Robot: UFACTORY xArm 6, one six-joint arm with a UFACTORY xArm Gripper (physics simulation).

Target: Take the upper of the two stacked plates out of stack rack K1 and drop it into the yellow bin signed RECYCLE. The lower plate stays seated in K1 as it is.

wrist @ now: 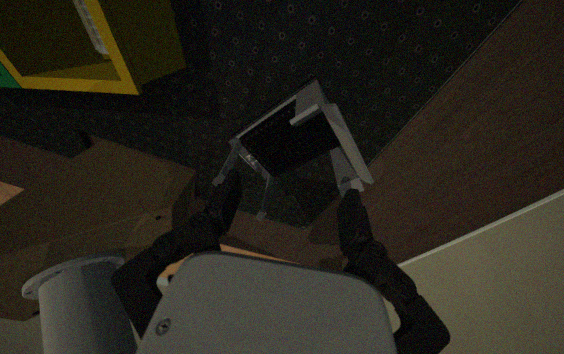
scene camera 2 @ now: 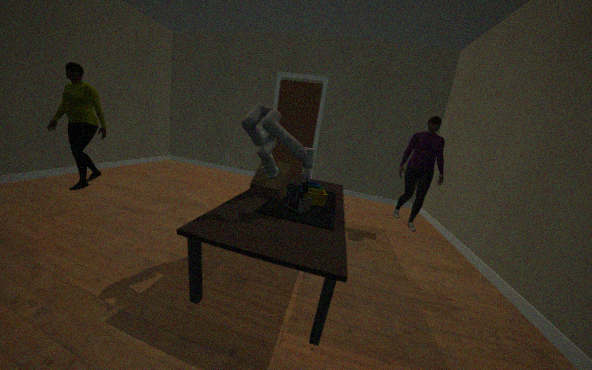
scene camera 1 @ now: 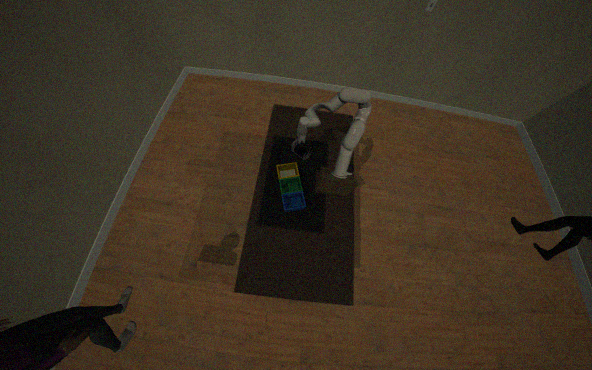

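Pixels of known places: gripper, fingertip midpoint: (wrist: 291,190) (scene camera 2: 304,191) (scene camera 1: 299,143); arm's base, link origin: (wrist: 79,271) (scene camera 2: 271,171) (scene camera 1: 338,175).
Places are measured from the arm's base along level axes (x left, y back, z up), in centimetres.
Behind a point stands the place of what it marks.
Stack rack K1 (wrist: 350,140) {x -32.1, y -36.4, z -6.5 cm} (scene camera 2: 299,204) {x -35.6, y -30.8, z -10.9 cm} is a grey frame standing askew on the dark mat. A black rectangular surface (wrist: 295,135) {x -29.1, y -30.8, z -14.9 cm} lies inside its corners; the two plates cannot be told apart in the dim light. My gripper (wrist: 291,190) {x -28.5, y -32.1, z -3.1 cm} (scene camera 1: 301,150) {x -28.5, y -32.1, z -3.1 cm} (scene camera 2: 306,188) {x -28.5, y -32.1, z -3.1 cm} is open and empty, pointing down above the rack. In the wrist view its fingertips appear over the rack's near side, one towards each end; the height gap is unclear. The yellow bin (wrist: 160,50) {x -11.9, y -35.7, z -14.2 cm} (scene camera 1: 287,166) {x -10.1, y -40.2, z -11.9 cm} (scene camera 2: 318,198) {x -10.1, y -42.8, z -12.3 cm} stands beside the rack, holding a white gridded piece (wrist: 92,25) {x -2.2, y -35.1, z -16.9 cm} (scene camera 1: 288,173) {x -5.9, y -38.9, z -16.5 cm}. Its sign is not readable.
A green bin (scene camera 1: 290,185) {x 4.5, y -36.5, z -17.9 cm} (wrist: 6,77) {x 0.4, y -30.6, z -8.5 cm} and a blue bin (scene camera 1: 294,201) {x 18.2, y -32.2, z -17.9 cm} continue the row beyond the yellow one. The dark mat (scene camera 1: 295,220) {x 33.5, y -30.5, z -18.5 cm} (wrist: 400,60) {x -37.8, y -42.9, z -18.5 cm} lies on the brown table (scene camera 1: 300,270) {x 69.8, y -24.6, z -19.7 cm} (scene camera 2: 260,240) {x -73.8, y -17.5, z -19.8 cm}. Two people (scene camera 2: 82,105) (scene camera 2: 425,155) stand away from the table.
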